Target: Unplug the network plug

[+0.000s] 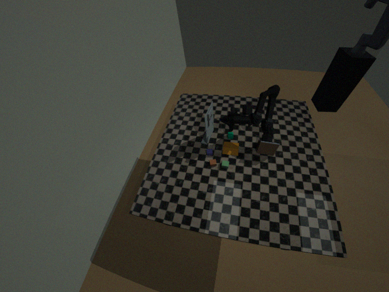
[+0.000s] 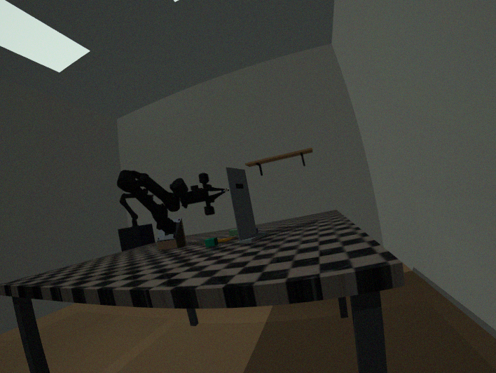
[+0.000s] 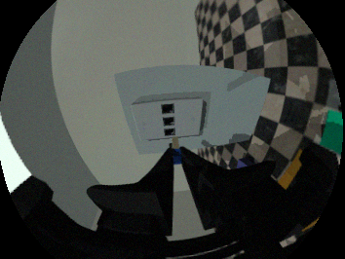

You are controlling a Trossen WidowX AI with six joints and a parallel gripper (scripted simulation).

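My gripper tip is now 23 cm above the orange marked square, 9 cm to the right of it and 9 cm past it. Also, from my gripper tip: purple cube 21 cm below, 14 cm to the left, 7 cm ahead; then grey upright panel 9 cm below, 8 cm ahead, 3 cm to the right; then network plug right at my gripper tip.
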